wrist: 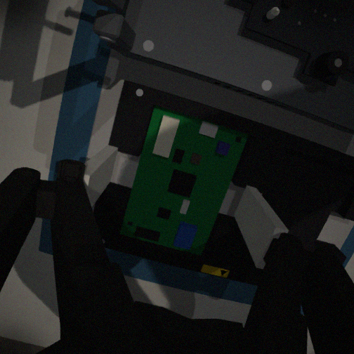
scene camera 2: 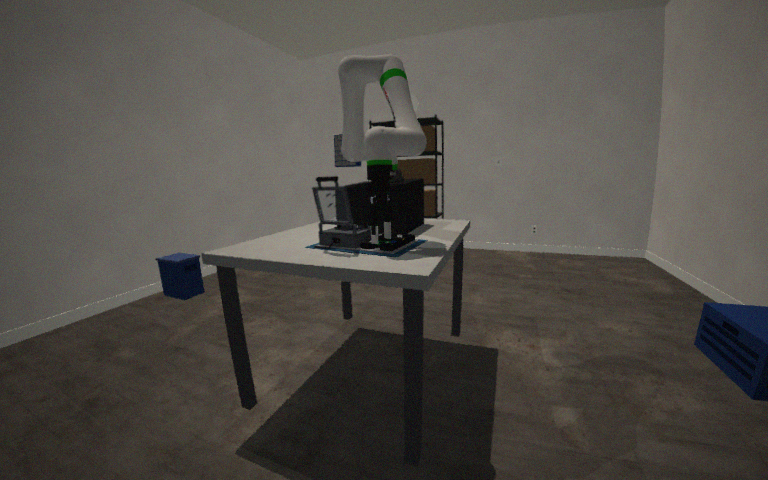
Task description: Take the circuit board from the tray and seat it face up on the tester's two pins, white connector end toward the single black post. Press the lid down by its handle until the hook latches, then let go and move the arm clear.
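Frame: origin at the arm's base, x down, y right, z back, level; metres.
Where they show: gripper, between the fingertips: (scene camera 2: 381, 240).
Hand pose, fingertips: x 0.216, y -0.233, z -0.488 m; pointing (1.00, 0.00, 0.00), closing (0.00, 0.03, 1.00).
Each offset is from my fingertips to the centre of the thing. "pt": to the spot under its first point. Level surfaces: height alone.
The green circuit board (wrist: 182, 182) lies face up in the black tray (wrist: 131, 117) in the wrist view, with its long white connector (wrist: 166, 136) at the upper left end. My gripper (scene camera 2: 380, 233) (wrist: 178, 183) is open and low over the tray, one finger pad on each side of the board, with a gap at the left pad; contact at the right is unclear. The tester {pt dx -0.015, dy +0.153, dz -0.068 m} (scene camera 2: 338, 237) (wrist: 200, 35) stands beside the tray. Its lid {dx -0.137, dy +0.162, dz -0.085 m} (scene camera 2: 326, 204) is raised, with the black handle {dx -0.240, dy +0.162, dz -0.108 m} (scene camera 2: 326, 179) on top. Two light pin tops (wrist: 273, 12) (wrist: 338, 62) show. I cannot tell the black post or hook.
The tester and tray stand on a blue mat {dx +0.026 m} (scene camera 2: 313, 246) (wrist: 72, 115) on the white table {dx +0.028 m} (scene camera 2: 254, 254). Large black panels (scene camera 2: 413, 203) stand behind the gripper. A shelf rack (scene camera 2: 442, 169) is farther back. Blue bins (scene camera 2: 181, 278) (scene camera 2: 736, 339) are on the floor at both sides.
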